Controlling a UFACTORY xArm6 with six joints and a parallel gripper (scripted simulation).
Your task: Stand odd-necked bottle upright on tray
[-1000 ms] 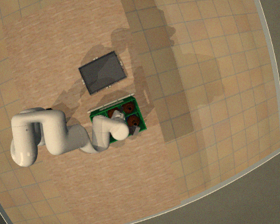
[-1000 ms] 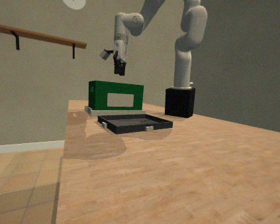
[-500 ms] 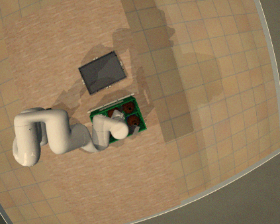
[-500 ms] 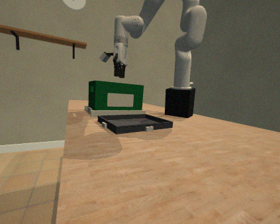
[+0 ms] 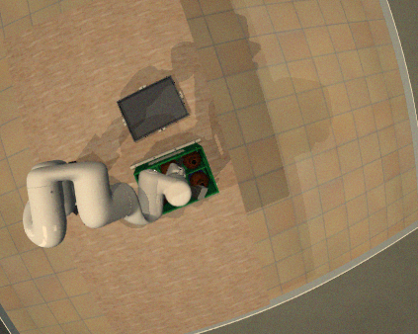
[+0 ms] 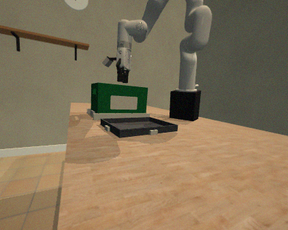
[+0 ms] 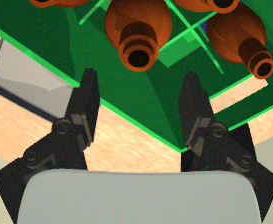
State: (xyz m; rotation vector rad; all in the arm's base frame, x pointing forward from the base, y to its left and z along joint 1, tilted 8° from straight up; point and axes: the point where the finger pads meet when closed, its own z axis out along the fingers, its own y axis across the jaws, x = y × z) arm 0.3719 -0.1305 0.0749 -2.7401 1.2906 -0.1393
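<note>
The brown bottle lies 120 mm below my hand. Round my hand: tray 250 mm to the left, 200 mm below, 40 mm ahead; then green crate 130 mm below, 40 mm to the right.
</note>
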